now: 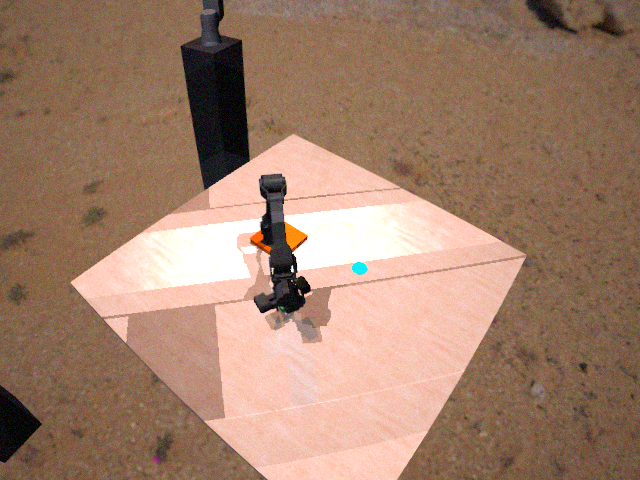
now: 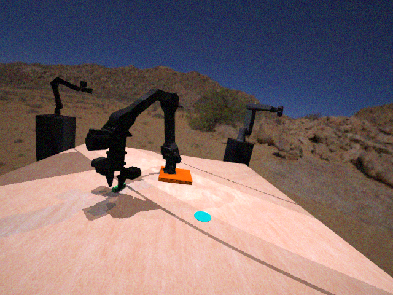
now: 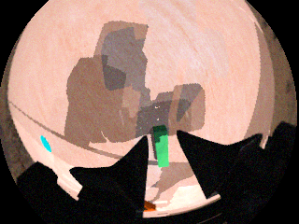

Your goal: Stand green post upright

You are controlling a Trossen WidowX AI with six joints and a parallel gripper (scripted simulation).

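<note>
My gripper tip is now 140 mm short of the cyan circle, 310 mm to the right of it and 10 mm above it. The rest, counted from my gripper tip: green post 20 mm behind, 10 mm to the left.
</note>
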